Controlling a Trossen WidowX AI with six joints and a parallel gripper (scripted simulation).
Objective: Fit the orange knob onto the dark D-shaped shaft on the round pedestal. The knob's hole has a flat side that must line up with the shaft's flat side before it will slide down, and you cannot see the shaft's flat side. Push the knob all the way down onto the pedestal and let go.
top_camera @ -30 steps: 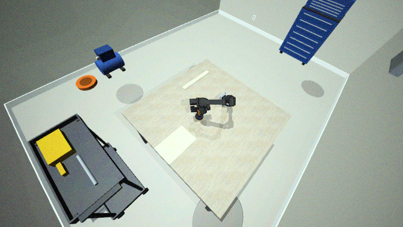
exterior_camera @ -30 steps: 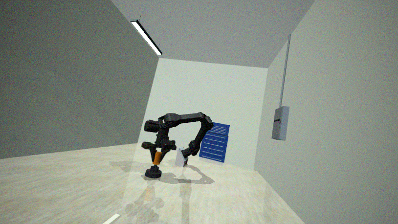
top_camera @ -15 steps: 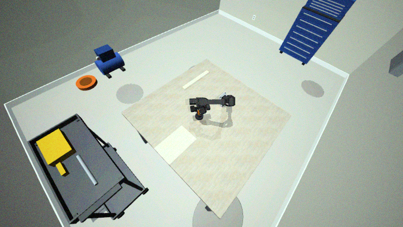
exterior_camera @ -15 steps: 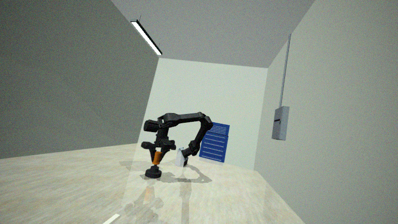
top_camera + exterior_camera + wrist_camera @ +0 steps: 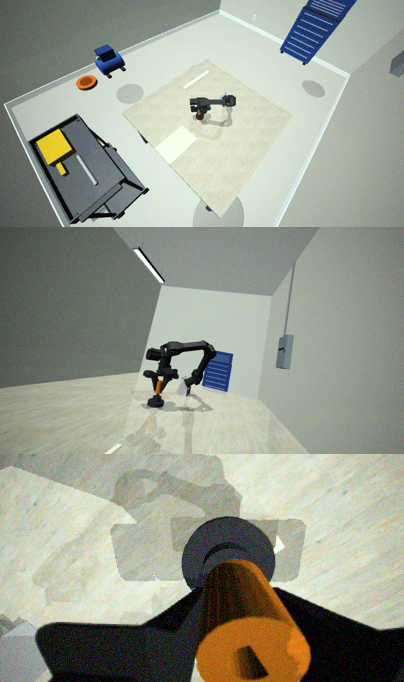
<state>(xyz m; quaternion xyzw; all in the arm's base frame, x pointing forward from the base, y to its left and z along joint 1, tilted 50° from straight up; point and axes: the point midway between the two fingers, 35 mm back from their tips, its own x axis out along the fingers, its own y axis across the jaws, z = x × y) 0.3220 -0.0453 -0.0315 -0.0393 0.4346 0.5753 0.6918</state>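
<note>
The pedestal is 4 cm below my gripper tip. From my gripper tip the other things lie so: orange knob: 2 cm above.
</note>
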